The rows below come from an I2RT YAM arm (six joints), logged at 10 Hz.
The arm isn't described. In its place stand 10 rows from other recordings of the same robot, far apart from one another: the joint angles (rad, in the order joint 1, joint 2, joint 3, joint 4, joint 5, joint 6), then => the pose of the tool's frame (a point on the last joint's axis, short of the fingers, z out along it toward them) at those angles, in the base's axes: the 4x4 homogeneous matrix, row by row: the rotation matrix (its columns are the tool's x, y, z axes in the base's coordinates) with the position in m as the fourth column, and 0 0 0 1 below.
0.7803 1.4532 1.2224 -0.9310 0.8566 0.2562 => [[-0.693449 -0.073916 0.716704 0.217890], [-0.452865 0.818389 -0.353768 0.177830], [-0.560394 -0.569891 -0.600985 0.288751], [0 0 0 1]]
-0.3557 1.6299 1.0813 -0.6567 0.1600 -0.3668 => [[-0.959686 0.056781 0.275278 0.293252], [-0.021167 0.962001 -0.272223 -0.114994], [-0.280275 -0.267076 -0.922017 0.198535], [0 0 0 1]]
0.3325 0.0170 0.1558 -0.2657 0.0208 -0.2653 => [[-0.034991 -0.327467 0.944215 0.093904], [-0.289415 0.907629 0.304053 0.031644], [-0.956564 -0.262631 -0.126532 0.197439], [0 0 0 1]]
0.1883 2.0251 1.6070 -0.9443 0.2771 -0.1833 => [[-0.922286 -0.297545 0.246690 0.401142], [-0.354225 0.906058 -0.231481 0.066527], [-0.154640 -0.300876 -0.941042 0.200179], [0 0 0 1]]
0.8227 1.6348 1.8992 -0.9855 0.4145 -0.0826 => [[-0.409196 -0.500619 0.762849 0.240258], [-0.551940 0.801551 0.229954 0.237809], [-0.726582 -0.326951 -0.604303 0.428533], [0 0 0 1]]
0.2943 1.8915 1.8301 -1.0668 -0.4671 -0.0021 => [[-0.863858 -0.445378 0.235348 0.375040], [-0.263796 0.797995 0.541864 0.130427], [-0.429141 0.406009 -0.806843 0.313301], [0 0 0 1]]
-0.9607 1.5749 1.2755 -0.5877 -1.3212 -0.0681 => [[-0.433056 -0.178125 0.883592 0.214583], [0.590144 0.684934 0.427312 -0.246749], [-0.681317 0.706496 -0.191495 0.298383], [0 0 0 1]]
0.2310 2.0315 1.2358 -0.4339 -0.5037 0.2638 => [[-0.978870 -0.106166 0.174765 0.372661], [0.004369 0.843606 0.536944 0.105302], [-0.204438 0.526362 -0.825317 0.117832], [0 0 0 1]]
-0.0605 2.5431 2.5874 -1.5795 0.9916 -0.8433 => [[-0.710285 -0.703225 -0.031158 0.480856], [-0.366509 0.407254 -0.836549 -0.058975], [0.600971 -0.582769 -0.547005 0.239603], [0 0 0 1]]
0.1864 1.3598 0.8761 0.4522 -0.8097 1.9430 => [[-0.770301 0.333950 0.543244 0.297897], [0.508545 -0.192270 0.839294 0.082412], [0.384732 0.922773 -0.021722 0.307720], [0 0 0 1]]
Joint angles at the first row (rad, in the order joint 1, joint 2, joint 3, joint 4, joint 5, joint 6):
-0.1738, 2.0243, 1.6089, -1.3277, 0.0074, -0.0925
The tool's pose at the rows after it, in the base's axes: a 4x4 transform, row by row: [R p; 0 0 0 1], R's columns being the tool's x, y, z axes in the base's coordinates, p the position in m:
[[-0.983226 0.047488 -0.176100 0.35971], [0.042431 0.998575 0.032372 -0.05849], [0.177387 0.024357 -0.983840 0.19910], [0 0 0 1]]
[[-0.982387 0.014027 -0.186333 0.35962], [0.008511 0.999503 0.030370 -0.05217], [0.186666 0.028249 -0.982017 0.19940], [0 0 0 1]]
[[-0.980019 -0.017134 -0.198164 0.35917], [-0.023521 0.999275 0.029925 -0.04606], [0.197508 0.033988 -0.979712 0.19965], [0 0 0 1]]
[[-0.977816 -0.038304 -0.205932 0.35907], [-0.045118 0.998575 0.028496 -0.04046], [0.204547 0.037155 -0.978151 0.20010], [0 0 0 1]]
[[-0.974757 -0.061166 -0.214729 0.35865], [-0.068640 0.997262 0.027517 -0.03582], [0.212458 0.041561 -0.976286 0.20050], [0 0 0 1]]
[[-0.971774 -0.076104 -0.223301 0.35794], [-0.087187 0.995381 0.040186 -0.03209], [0.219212 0.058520 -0.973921 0.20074], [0 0 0 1]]
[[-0.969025 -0.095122 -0.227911 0.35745], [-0.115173 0.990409 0.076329 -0.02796], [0.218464 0.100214 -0.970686 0.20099], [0 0 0 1]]
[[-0.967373 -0.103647 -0.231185 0.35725], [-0.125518 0.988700 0.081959 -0.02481], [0.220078 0.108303 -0.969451 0.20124], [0 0 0 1]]
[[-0.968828 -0.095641 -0.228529 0.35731], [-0.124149 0.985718 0.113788 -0.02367], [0.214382 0.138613 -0.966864 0.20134], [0 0 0 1]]
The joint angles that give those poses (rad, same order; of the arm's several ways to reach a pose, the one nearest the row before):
-0.1615, 2.0243, 1.6092, -1.3357, -0.0036, -0.1165
-0.1444, 2.0243, 1.6097, -1.3461, -0.0032, -0.1333
-0.1280, 2.0243, 1.6096, -1.3579, -0.0044, -0.1490
-0.1127, 2.0243, 1.6108, -1.3666, -0.0052, -0.1554
-0.1001, 2.0243, 1.6115, -1.3762, -0.0059, -0.1665
-0.0914, 2.0243, 1.6115, -1.3861, -0.0196, -0.1764
-0.0837, 2.0243, 1.6115, -1.3941, -0.0570, -0.1974
-0.0757, 2.0239, 1.6116, -1.3979, -0.0643, -0.2001
-0.0757, 2.0239, 1.6115, -1.3983, -0.0963, -0.1993

